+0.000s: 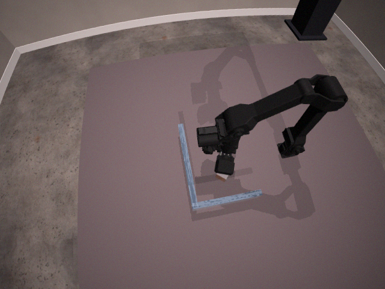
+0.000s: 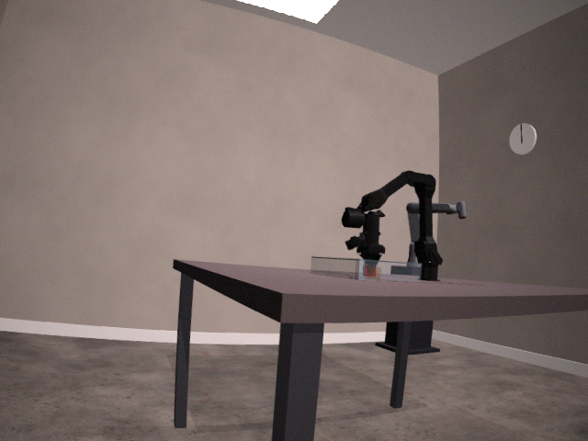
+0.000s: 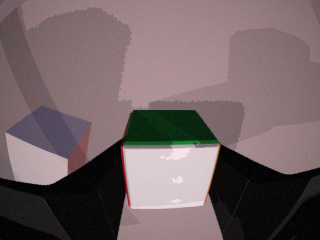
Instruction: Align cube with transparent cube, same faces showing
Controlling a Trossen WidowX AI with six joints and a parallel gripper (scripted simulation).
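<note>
Right now my hand is 70 mm to the right of the transparent cube, 30 mm above it and 20 mm short of it.
</note>
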